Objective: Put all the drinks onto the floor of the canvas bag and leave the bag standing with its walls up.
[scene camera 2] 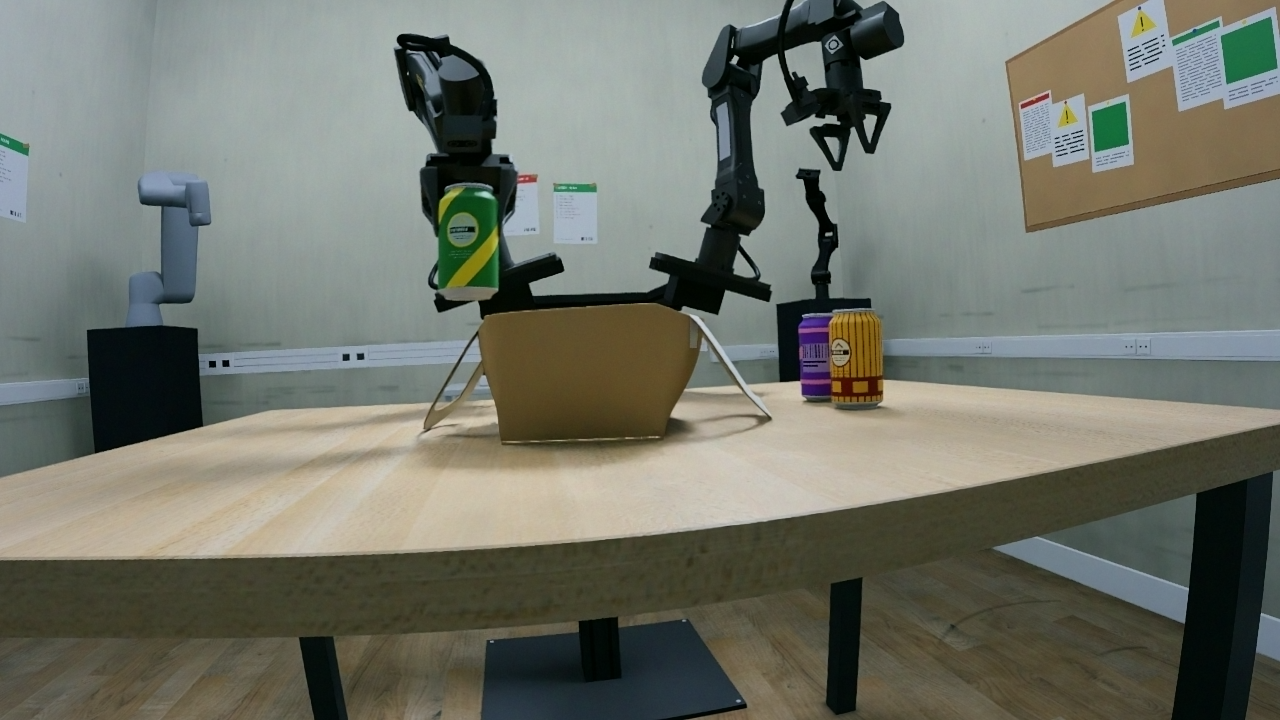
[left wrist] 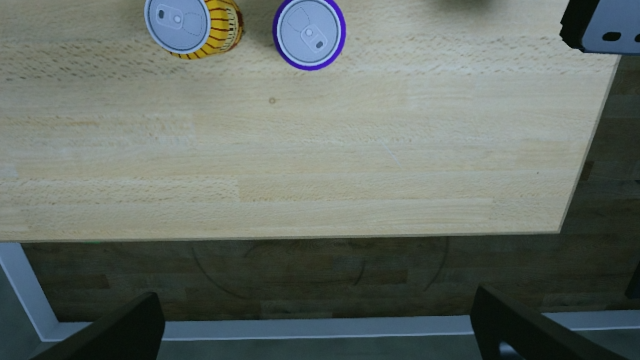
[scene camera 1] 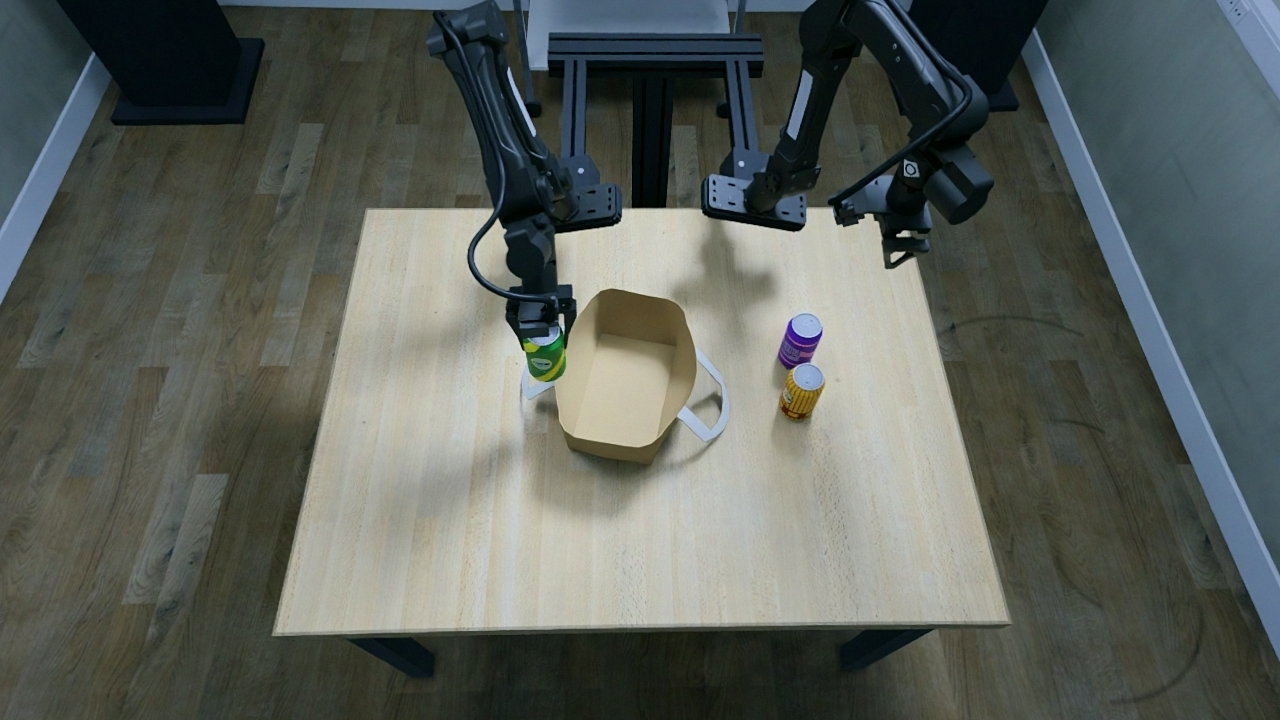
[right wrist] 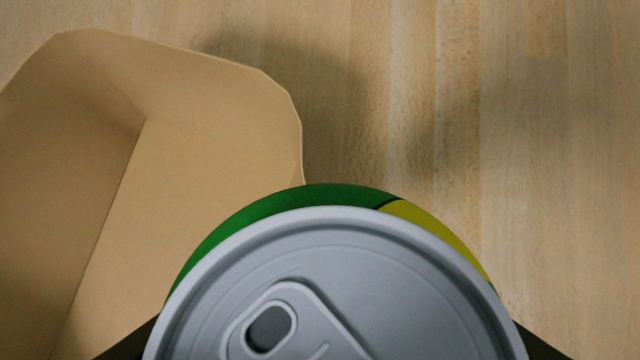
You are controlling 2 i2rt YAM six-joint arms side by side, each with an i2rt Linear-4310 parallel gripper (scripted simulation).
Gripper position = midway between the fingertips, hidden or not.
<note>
In view: the left gripper (scene camera 2: 852,162), the right gripper (scene camera 2: 469,232), a purple can (scene camera 2: 814,345) and a striped can (scene camera 2: 855,336).
The purple can also shows in scene camera 1 (scene camera 1: 802,336). The striped can shows as well in scene camera 1 (scene camera 1: 804,385). The left gripper is seen too in the left wrist view (left wrist: 318,304) and in scene camera 1 (scene camera 1: 883,244). The right wrist view misses the purple can: it is out of frame. The right wrist view misses the striped can: it is out of frame.
</note>
